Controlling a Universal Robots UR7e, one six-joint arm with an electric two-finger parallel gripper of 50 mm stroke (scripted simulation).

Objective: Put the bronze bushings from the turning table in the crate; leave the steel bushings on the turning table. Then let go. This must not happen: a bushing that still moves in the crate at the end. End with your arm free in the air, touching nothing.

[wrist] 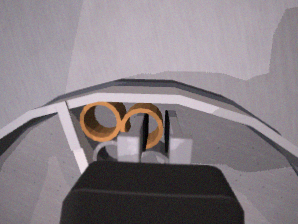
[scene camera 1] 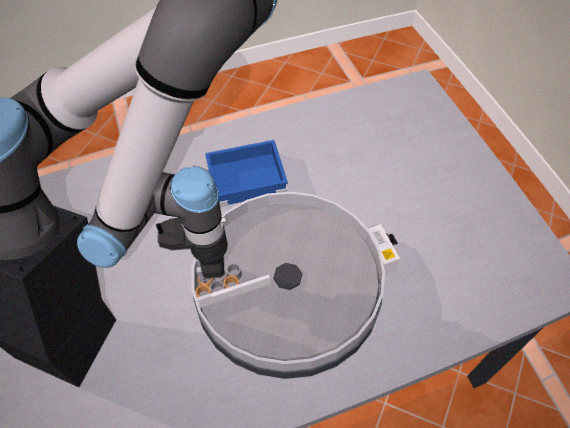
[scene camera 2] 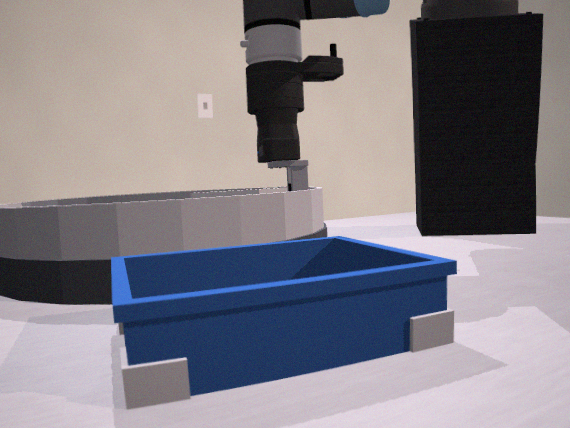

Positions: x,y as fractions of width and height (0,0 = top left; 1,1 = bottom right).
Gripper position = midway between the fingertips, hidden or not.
In view: the gripper (scene camera 1: 0.36,0.65), a bronze bushing (wrist: 0.52,0.62) and a bronze bushing (wrist: 0.31,0.57).
The gripper is seen too in the wrist view (wrist: 0.53,0.55).
